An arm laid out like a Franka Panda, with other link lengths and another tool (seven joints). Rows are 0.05 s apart.
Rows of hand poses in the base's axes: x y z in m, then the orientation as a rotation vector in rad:
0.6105, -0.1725, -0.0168, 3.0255, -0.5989, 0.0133
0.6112, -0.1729, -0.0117, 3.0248, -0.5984, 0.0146
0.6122, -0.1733, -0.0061, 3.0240, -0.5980, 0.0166
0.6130, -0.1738, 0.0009, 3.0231, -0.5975, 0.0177
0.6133, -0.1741, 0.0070, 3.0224, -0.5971, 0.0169
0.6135, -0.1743, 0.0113, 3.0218, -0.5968, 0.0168
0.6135, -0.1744, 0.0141, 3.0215, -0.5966, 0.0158
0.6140, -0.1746, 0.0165, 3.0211, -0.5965, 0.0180
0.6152, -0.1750, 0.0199, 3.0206, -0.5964, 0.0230
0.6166, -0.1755, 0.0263, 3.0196, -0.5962, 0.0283
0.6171, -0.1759, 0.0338, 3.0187, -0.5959, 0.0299
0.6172, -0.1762, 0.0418, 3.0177, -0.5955, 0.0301
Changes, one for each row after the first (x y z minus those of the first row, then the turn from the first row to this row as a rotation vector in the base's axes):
0.0007, -0.0004, 0.0051, -0.0009, -0.0007, 0.0003
0.0017, -0.0008, 0.0107, -0.0020, -0.0018, 0.0004
0.0025, -0.0013, 0.0177, -0.0031, -0.0023, 0.0007
0.0028, -0.0016, 0.0238, -0.0038, -0.0016, 0.0008
0.0030, -0.0018, 0.0281, -0.0044, -0.0014, 0.0009
0.0030, -0.0019, 0.0309, -0.0046, -0.0007, 0.0010
0.0035, -0.0021, 0.0333, -0.0053, -0.0021, 0.0010
0.0047, -0.0025, 0.0367, -0.0064, -0.0051, 0.0011
0.0061, -0.0030, 0.0431, -0.0080, -0.0083, 0.0012
0.0066, -0.0034, 0.0506, -0.0091, -0.0092, 0.0013
0.0067, -0.0037, 0.0586, -0.0102, -0.0091, 0.0015

